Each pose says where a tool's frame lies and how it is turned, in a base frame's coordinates. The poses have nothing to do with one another.
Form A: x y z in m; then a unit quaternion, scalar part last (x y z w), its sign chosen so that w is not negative.
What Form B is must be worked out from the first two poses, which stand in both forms.
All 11 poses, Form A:
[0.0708 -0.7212 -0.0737 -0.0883 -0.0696 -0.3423 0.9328]
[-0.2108 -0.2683 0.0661 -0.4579 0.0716 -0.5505 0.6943]
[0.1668 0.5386 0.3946 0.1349 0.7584 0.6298 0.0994]
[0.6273 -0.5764 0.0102 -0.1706 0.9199 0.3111 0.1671]
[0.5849 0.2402 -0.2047 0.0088 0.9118 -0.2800 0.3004]
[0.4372 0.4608 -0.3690 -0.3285 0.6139 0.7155 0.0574]
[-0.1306 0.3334 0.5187 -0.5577 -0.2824 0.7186 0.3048]
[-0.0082 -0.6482 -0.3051 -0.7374 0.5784 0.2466 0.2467]
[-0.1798 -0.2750 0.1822 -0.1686 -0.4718 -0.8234 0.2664]
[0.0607 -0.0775 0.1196 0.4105 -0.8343 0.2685 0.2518]
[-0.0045 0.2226 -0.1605 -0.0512 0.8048 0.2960 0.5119]
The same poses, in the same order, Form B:
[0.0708 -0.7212 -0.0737 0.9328 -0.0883 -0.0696 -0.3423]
[-0.2108 -0.2683 0.0661 0.6943 -0.4579 0.0716 -0.5505]
[0.1668 0.5386 0.3946 0.0994 0.1349 0.7584 0.6298]
[0.6273 -0.5764 0.0102 0.1671 -0.1706 0.9199 0.3111]
[0.5849 0.2402 -0.2047 0.3004 0.0088 0.9118 -0.2800]
[0.4372 0.4608 -0.3690 0.0574 -0.3285 0.6139 0.7155]
[-0.1306 0.3334 0.5187 0.3048 -0.5577 -0.2824 0.7186]
[-0.0082 -0.6482 -0.3051 0.2467 -0.7374 0.5784 0.2466]
[-0.1798 -0.2750 0.1822 0.2664 -0.1686 -0.4718 -0.8234]
[0.0607 -0.0775 0.1196 0.2518 0.4105 -0.8343 0.2685]
[-0.0045 0.2226 -0.1605 0.5119 -0.0512 0.8048 0.2960]

